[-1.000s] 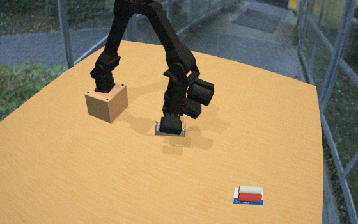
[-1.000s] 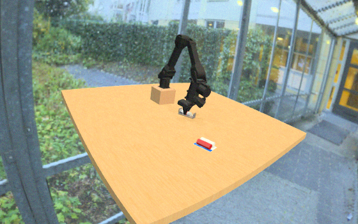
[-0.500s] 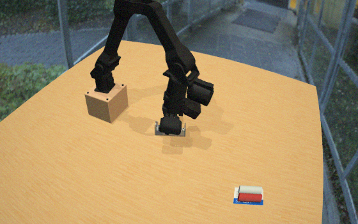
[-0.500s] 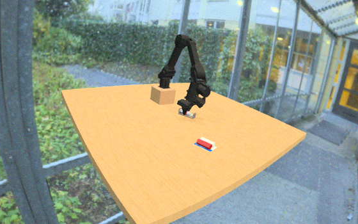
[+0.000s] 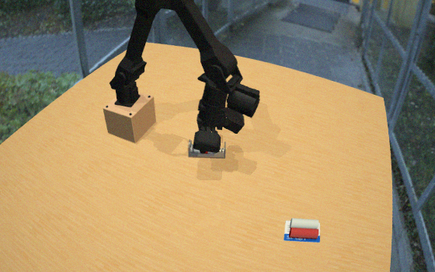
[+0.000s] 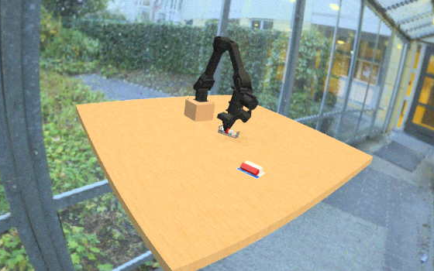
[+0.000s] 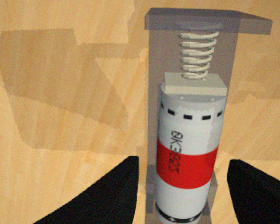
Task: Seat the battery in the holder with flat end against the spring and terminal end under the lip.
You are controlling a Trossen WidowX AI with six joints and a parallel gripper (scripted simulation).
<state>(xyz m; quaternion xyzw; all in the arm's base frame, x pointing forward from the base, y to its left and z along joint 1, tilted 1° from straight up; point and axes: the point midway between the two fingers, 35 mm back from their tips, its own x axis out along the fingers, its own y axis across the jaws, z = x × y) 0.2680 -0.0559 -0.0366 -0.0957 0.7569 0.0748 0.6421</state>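
Now: gripper tip right at the battery.
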